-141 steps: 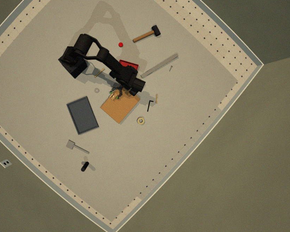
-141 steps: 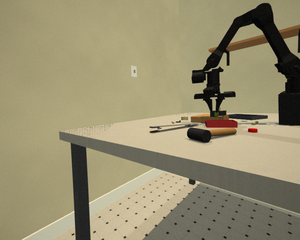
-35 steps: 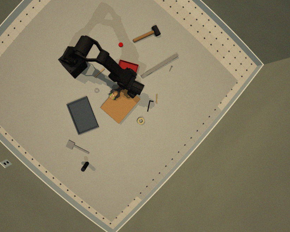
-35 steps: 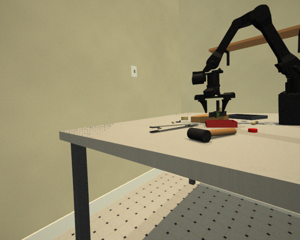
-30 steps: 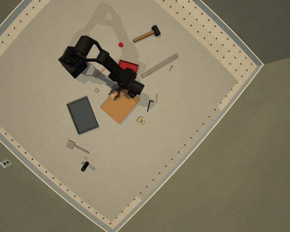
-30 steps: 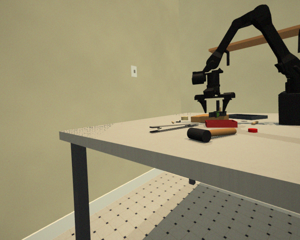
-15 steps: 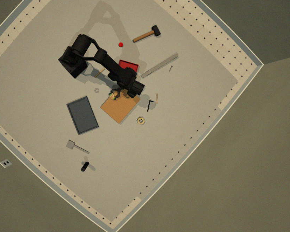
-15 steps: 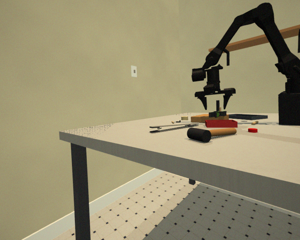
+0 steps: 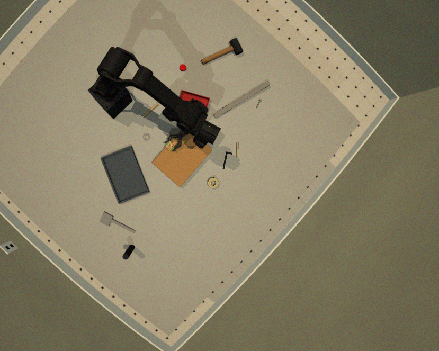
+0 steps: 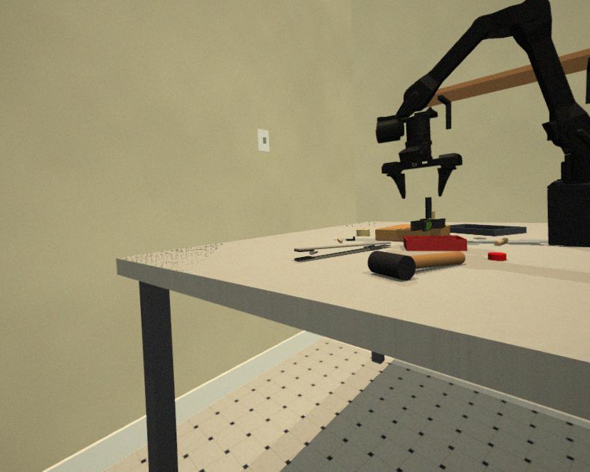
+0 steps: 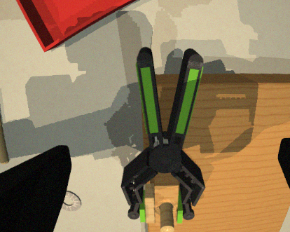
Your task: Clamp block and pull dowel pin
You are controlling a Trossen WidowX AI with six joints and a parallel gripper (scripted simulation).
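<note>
Now: the dowel pin 100 mm below my hand, 90 mm to the right of it and 10 mm behind it. The rest, counted from my hand: small wooden block 110 mm below, 90 mm to the right, 10 mm behind; wooden board 140 mm below, 100 mm to the right, 50 mm ahead; bench stop 110 mm below, 100 mm to the right, 20 mm behind.
</note>
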